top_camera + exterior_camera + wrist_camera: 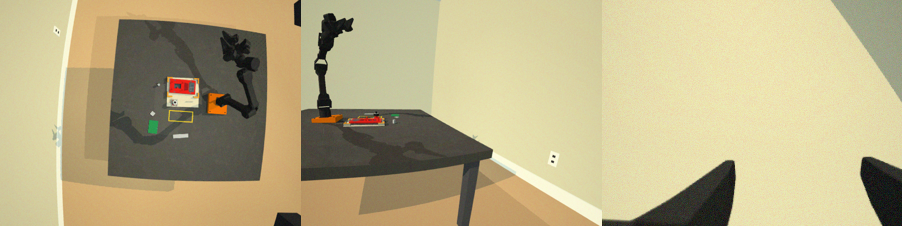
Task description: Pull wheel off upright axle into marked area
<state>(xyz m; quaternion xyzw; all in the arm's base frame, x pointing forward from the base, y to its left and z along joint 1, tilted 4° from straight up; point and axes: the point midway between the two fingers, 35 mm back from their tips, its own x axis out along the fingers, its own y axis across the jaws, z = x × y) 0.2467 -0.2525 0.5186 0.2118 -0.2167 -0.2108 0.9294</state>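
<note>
Now: the wheel 540 mm below my gripper tip, 310 mm to the left of it and 120 mm ahead of it. Round my gripper tip: grey bar: 580 mm below, 560 mm to the left, 30 mm ahead; then upright axle: 550 mm below, 310 mm to the left, 120 mm ahead.
</note>
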